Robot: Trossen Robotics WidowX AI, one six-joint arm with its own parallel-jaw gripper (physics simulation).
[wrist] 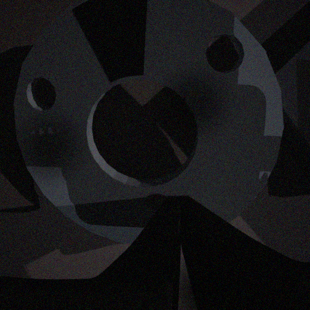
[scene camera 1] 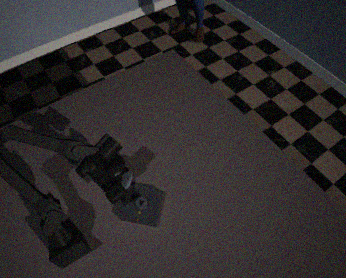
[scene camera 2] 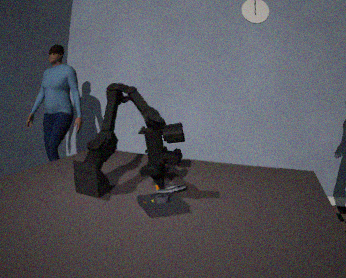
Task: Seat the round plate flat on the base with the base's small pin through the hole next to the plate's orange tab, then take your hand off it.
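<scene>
The round grey plate is slightly tilted and over the base, not flat on it; its right side is higher in scene view 2. In the wrist view its large centre hole and two smaller holes show. The orange tab is at the plate's left end, close to the fingertips; it does not show in the wrist view. My gripper is shut and empty, its tips at the plate's edge. A round boss stands on the base. The small pin cannot be made out.
Two small yellow-orange marks show on the base beside the boss. The arm's own foot stands on the brown table top, left of the base. People stand beyond the table.
</scene>
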